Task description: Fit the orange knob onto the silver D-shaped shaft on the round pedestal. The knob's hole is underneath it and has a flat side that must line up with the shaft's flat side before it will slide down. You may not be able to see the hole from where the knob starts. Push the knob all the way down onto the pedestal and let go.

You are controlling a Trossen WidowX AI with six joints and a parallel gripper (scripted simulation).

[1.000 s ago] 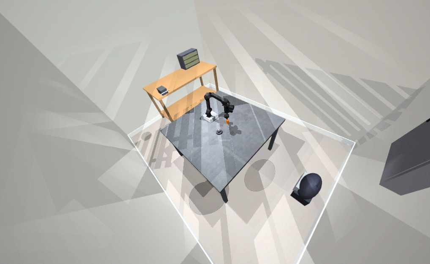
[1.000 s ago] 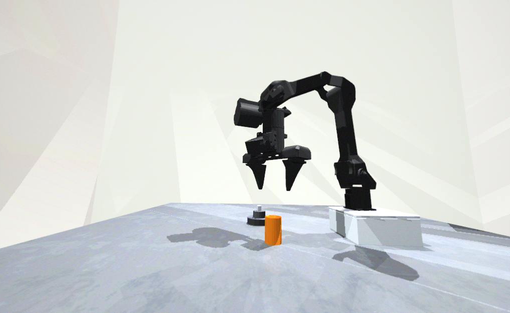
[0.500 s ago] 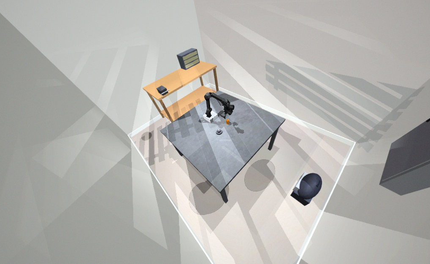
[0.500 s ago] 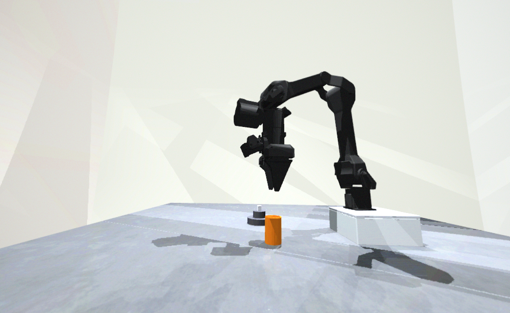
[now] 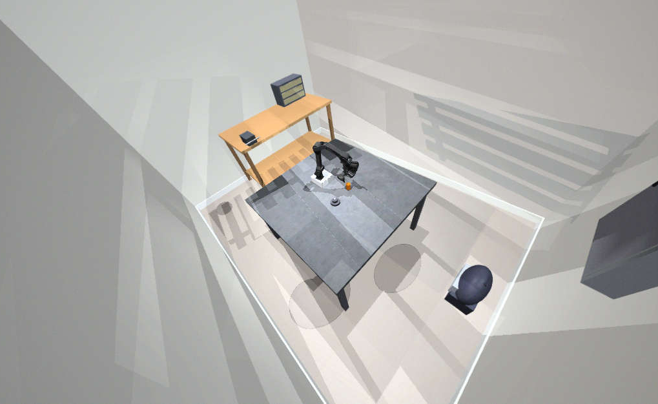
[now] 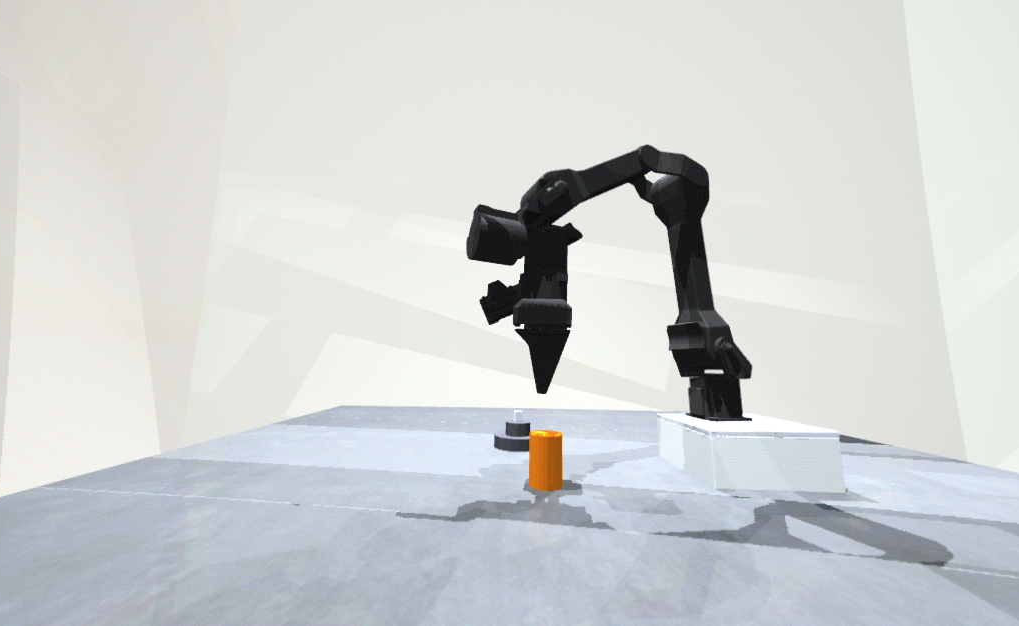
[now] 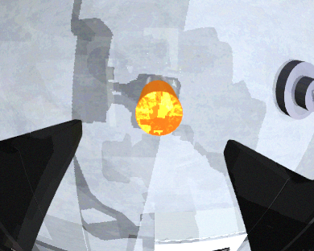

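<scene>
Right now my gripper tip is 70 mm above the orange knob. Also, from my gripper tip: round pedestal: 10 mm behind, 210 mm to the right, 80 mm below.
</scene>
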